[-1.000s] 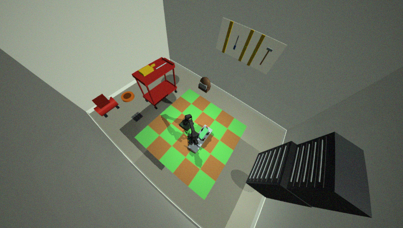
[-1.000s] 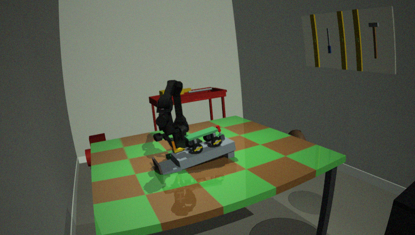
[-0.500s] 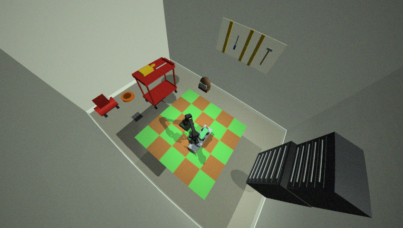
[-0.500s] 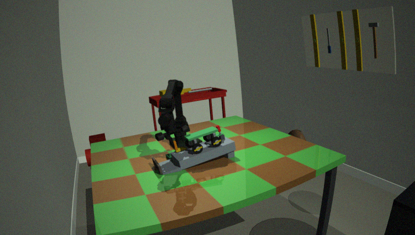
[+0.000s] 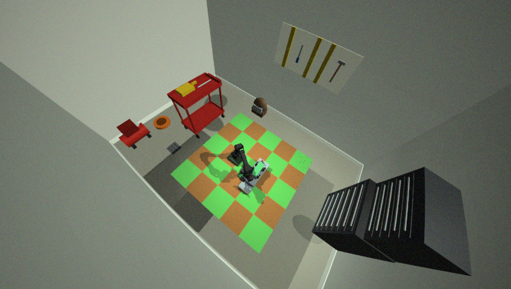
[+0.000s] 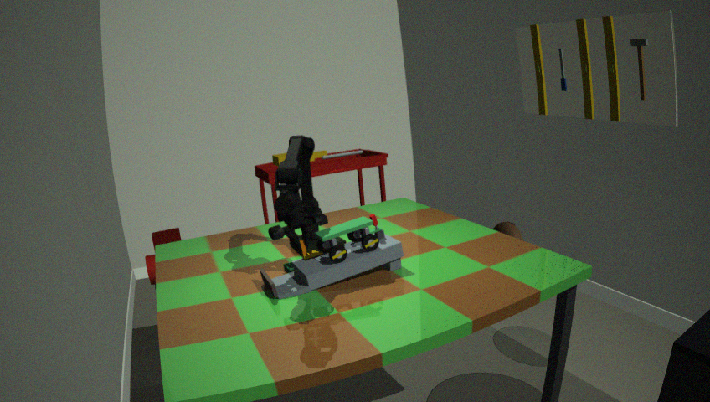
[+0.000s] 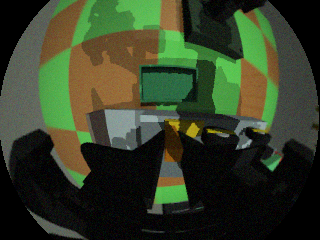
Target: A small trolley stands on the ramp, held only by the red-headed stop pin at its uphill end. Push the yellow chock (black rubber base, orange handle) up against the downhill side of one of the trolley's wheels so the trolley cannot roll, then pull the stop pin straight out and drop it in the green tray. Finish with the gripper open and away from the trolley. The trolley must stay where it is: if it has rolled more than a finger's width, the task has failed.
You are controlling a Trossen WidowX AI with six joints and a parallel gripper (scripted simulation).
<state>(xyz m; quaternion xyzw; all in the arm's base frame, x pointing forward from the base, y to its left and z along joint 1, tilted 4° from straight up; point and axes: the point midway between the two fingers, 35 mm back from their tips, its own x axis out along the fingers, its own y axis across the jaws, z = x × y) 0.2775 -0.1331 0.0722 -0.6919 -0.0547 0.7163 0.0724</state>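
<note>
The yellow chock lies 2 cm to the left of my gripper tip. From my gripper tip the other things lie so: green tray (10 cm below, 7 cm behind, 1 cm to the left); grey ramp (12 cm to the left, 6 cm ahead, 4 cm below); trolley (13 cm to the left, 6 cm ahead, 3 cm above).
</note>
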